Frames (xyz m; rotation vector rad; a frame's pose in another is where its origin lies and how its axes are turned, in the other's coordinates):
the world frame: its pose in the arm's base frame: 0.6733 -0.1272 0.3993 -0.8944 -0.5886 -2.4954
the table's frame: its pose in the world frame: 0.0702 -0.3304 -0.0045 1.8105 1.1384 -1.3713
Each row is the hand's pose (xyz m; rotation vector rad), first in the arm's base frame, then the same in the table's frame.
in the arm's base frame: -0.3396 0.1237 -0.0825 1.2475 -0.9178 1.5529
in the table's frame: 0.5515 0.4936 0.5247 0.8469 2.4242 -0.1777
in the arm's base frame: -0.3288 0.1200 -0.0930 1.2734 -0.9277 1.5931
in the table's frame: 0.5556 0.4789 0.5269 0.8965 2.4002 -0.2115
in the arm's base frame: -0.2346 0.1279 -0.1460 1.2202 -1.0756 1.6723
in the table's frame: 0.5408 0.3730 0.5449 1.0438 2.3039 -0.1204
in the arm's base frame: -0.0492 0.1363 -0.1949 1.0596 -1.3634 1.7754
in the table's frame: 0.4875 0.1889 0.5363 1.2711 2.1141 0.0991
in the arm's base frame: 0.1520 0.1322 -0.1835 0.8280 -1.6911 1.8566
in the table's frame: 0.4049 0.0164 0.4724 1.4916 1.8636 0.3555
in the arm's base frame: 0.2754 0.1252 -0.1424 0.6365 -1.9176 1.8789
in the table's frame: 0.3393 -0.0745 0.4061 1.6132 1.6681 0.5379
